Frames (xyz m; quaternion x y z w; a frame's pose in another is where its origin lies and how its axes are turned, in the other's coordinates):
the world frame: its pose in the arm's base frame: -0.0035 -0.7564 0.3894 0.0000 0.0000 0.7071 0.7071
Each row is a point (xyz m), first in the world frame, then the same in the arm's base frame.
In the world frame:
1: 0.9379 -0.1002 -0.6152
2: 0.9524 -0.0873 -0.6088
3: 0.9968 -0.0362 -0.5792
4: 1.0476 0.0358 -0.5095
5: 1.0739 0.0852 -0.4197
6: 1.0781 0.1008 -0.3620
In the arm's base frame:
1: 0.0967 0.1815 -0.2258
2: 0.0838 0.1960 -0.2194
3: 0.0327 0.2404 -0.1898
4: -0.0393 0.2912 -0.1201
5: -0.0887 0.3175 -0.0303
6: -0.1043 0.3217 0.0274

